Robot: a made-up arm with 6 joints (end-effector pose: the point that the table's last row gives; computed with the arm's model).
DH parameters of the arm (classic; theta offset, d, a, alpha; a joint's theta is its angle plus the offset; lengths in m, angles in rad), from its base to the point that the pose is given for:
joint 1: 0 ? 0 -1.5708
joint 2: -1.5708 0 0.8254 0
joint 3: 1.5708 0.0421 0 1.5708
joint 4: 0 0.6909 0 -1.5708
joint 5: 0 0 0 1.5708
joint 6: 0 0.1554 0 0
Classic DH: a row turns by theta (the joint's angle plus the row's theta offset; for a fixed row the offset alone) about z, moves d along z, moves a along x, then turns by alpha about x.
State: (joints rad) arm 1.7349 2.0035 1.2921 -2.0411 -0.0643 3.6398
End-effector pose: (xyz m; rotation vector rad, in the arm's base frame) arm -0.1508 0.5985 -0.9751 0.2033 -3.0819 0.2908
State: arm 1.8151 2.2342 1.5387 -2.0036 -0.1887 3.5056
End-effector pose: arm -0.1010 0.1218 -0.9757 0.3635 -2.8215 1.0728
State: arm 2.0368 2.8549 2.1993 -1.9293 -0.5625 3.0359
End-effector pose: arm 0.1319 -0.5287 -0.2824 0.0659 -1.4924 2.4181
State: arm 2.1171 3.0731 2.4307 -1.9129 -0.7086 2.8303
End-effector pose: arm 0.1361 -0.4883 -0.0179 -0.3097 -1.0664 2.5641
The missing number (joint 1, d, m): 0.2063
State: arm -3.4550 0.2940 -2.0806 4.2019 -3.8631 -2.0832
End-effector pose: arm 0.3105 -0.0507 0.8243 -1.8022 0.9316 1.5564
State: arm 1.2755 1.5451 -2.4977 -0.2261 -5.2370 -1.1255
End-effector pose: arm 0.0685 0.2662 0.7799 -0.0180 0.2110 0.0271
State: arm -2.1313 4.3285 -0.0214 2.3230 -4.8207 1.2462
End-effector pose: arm 0.8617 1.0815 -0.4789 0.0171 2.4358 -0.7671
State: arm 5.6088 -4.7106 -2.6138 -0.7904 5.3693 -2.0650
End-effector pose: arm 0.1617 0.0366 0.5271 -1.3694 1.5385 1.5666
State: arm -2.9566 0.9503 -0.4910 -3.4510 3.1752 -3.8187
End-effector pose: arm -0.8904 -0.2078 1.1641 2.9259 0.8336 0.6587
